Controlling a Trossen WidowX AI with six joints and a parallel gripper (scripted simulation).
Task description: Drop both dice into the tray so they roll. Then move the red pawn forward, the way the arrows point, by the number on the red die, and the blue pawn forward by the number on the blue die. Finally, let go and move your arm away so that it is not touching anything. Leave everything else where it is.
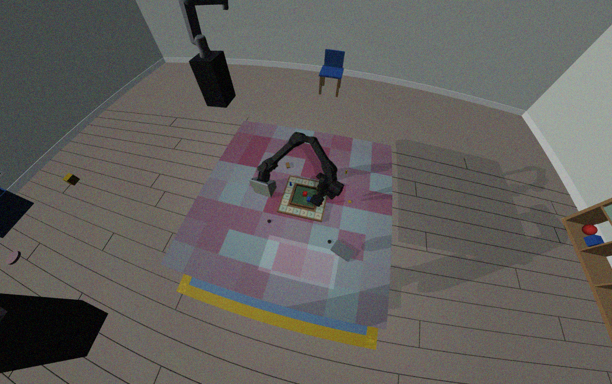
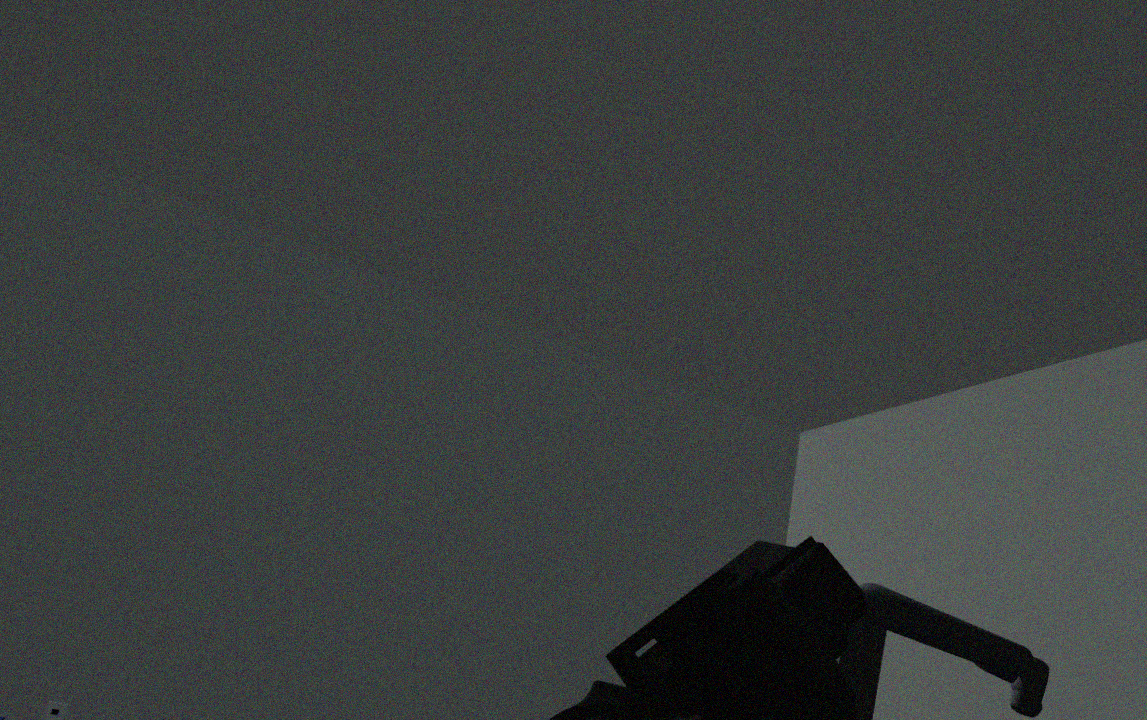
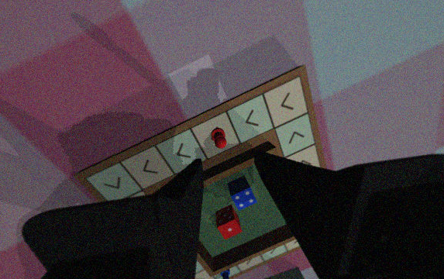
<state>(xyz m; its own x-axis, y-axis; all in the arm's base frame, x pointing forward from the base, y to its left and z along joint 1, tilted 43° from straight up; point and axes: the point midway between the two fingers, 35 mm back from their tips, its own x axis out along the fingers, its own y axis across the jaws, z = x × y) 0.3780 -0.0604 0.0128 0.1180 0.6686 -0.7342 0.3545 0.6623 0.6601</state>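
My gripper tip is 5 cm above the red pawn. Also, from my gripper tip: blue pawn 22 cm behind, 10 cm to the left, 5 cm below; then blue die 8 cm behind, 1 cm to the left, 5 cm below; then green tray 11 cm behind, 3 cm to the left, 7 cm below.
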